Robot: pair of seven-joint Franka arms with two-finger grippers.
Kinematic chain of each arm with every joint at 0, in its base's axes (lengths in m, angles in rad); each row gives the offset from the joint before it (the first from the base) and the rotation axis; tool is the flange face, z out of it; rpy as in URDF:
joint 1: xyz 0 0 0.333 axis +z
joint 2: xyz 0 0 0 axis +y
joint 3: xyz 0 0 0.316 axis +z
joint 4: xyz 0.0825 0 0 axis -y
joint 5: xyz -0.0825 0 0.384 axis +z
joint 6: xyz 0 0 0 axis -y
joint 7: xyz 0.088 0 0 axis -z
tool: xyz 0 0 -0.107 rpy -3.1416 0 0
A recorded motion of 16 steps. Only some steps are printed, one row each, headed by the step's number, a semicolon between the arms.
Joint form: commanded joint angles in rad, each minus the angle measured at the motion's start. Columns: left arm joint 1, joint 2, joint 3, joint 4, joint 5, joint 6, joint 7; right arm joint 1, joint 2, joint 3, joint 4, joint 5, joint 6, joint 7.
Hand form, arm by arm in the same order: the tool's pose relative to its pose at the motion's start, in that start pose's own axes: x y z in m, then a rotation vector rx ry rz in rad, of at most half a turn. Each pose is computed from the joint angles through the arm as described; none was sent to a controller.
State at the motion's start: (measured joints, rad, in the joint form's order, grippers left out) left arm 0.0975 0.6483 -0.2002 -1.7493 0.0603 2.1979 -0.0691; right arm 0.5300 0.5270 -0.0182 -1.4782 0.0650 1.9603 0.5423
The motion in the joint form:
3: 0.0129 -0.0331 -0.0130 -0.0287 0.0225 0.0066 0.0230; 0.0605 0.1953 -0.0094 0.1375 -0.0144 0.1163 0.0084
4: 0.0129 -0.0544 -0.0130 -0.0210 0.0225 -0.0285 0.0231; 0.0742 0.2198 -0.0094 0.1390 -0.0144 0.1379 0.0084
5: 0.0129 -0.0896 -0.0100 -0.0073 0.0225 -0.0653 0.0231; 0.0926 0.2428 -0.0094 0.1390 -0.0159 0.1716 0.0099
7: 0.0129 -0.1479 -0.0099 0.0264 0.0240 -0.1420 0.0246; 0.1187 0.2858 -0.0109 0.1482 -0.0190 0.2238 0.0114
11: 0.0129 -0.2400 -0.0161 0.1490 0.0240 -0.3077 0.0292; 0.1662 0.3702 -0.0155 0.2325 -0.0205 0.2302 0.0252
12: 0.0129 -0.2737 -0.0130 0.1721 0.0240 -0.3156 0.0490; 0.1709 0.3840 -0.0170 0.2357 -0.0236 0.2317 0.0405
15: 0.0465 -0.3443 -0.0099 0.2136 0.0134 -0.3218 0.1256; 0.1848 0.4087 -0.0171 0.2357 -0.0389 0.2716 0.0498
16: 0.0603 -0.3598 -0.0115 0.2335 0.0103 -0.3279 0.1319; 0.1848 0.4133 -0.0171 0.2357 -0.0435 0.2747 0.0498
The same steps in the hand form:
3: -0.0064 -0.0001 -0.0100 0.0160 0.0130 0.0380; 0.0173 -0.0526 0.0660 0.0087 0.0612 -0.0502
4: -0.0082 0.0000 -0.0240 0.0219 0.0066 0.0379; 0.0137 -0.0613 0.0819 0.0066 0.0603 -0.0633
5: -0.0094 -0.0014 -0.0494 0.0313 0.0181 0.0347; 0.0084 -0.0731 0.0965 0.0101 0.0701 -0.0805
7: -0.0132 -0.0008 -0.0952 0.0470 0.0326 0.0346; 0.0021 -0.0897 0.1203 0.0155 0.0877 -0.1054
11: -0.0229 0.0044 -0.1969 0.0678 0.0804 0.0354; -0.0084 -0.1233 0.1457 0.0138 0.0952 -0.1391
12: -0.0278 0.0043 -0.2284 0.0753 0.1280 0.0512; -0.0101 -0.1247 0.1547 0.0056 0.0903 -0.1290
15: -0.0430 -0.0142 -0.2929 0.0840 0.2304 0.0876; -0.0149 -0.1323 0.1703 0.0041 0.1102 -0.1426
16: -0.0476 -0.0210 -0.3120 0.0847 0.2595 0.0804; -0.0148 -0.1320 0.1735 0.0000 0.1113 -0.1453

